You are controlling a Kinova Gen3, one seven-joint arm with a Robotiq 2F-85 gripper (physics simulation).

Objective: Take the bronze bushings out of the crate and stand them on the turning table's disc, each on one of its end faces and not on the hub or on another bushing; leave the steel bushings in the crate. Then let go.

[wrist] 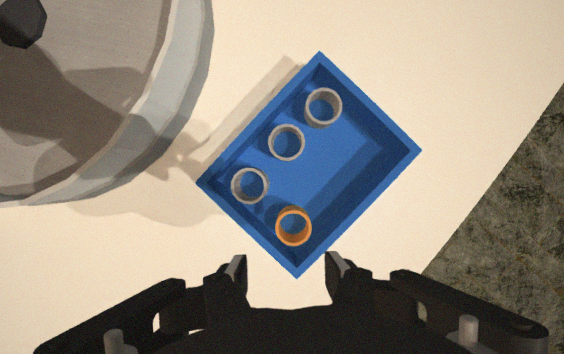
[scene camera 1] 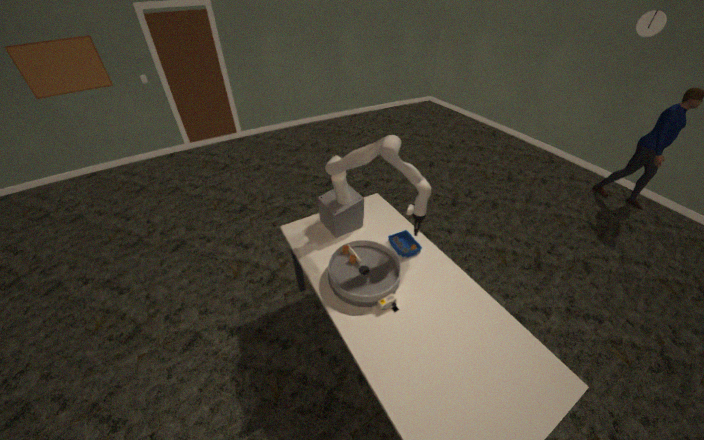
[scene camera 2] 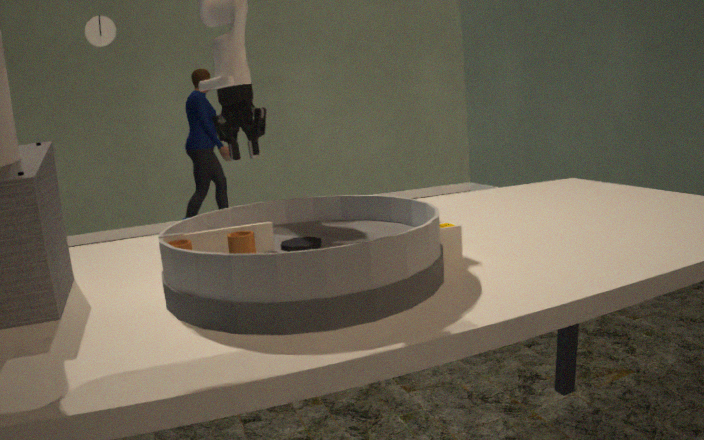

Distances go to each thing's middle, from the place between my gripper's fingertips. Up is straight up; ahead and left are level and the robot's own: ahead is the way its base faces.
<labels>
My hand is 6 cm past the blue crate (wrist: 344, 168), 2 cm to the left of it and 15 cm above it.
</labels>
